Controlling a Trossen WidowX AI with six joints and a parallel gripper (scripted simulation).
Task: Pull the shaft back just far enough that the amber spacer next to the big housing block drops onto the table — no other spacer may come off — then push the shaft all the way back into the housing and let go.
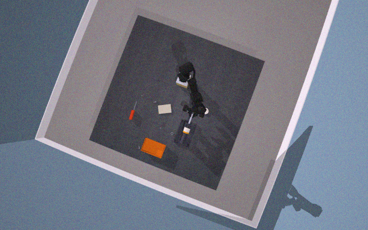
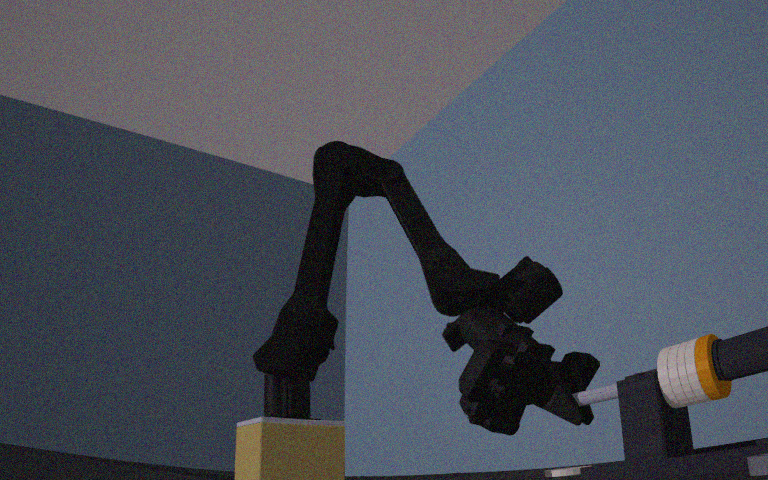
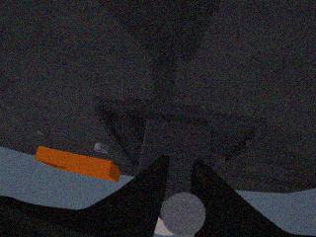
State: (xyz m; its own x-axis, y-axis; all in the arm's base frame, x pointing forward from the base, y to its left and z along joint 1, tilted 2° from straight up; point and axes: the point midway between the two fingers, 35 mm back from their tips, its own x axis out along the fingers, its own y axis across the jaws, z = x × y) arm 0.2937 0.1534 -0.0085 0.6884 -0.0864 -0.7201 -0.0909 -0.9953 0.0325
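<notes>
Right now the pale grey shaft is 7 cm ahead of my gripper tip, 2 cm above it and 1 cm to the right of it. From my gripper tip the other things lie so: dark support block 16 cm ahead, 1 cm to the right, 1 cm below; then white ring 11 cm to the left, 9 cm behind, 5 cm below; then amber spacer 14 cm ahead, 2 cm above, 1 cm to the right.
</notes>
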